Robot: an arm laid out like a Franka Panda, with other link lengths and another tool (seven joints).
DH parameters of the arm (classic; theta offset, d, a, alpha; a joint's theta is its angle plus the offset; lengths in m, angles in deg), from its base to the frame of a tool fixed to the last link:
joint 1: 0 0.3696 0 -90
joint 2: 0 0 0 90
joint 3: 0 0.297 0.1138 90
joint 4: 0 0 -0.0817 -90
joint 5: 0 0.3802 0 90
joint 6: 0 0 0.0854 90
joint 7: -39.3 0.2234 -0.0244 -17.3
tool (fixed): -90 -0.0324 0 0
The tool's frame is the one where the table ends.
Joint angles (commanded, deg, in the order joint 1, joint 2, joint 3, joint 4, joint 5, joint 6, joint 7), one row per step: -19.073 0.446 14.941 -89.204 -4.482 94.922 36.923; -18.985 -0.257 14.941 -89.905 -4.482 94.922 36.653; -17.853 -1.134 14.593 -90.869 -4.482 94.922 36.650; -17.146 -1.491 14.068 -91.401 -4.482 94.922 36.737; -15.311 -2.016 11.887 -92.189 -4.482 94.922 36.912; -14.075 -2.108 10.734 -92.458 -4.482 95.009 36.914; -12.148 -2.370 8.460 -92.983 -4.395 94.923 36.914
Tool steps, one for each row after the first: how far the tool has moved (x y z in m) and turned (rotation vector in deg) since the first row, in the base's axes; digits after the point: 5 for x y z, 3 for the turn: -0.00348 0.00163 0.00121 -0.203 0.057 0.356; -0.00748 0.01040 0.00194 -0.414 0.185 1.140; -0.00949 0.01258 0.00114 -0.472 0.365 1.234; -0.01291 0.00960 0.00002 -0.492 0.616 0.711; -0.01341 0.01037 -0.00105 -0.464 0.698 0.798; -0.01583 0.00725 -0.00270 -0.308 1.027 0.444
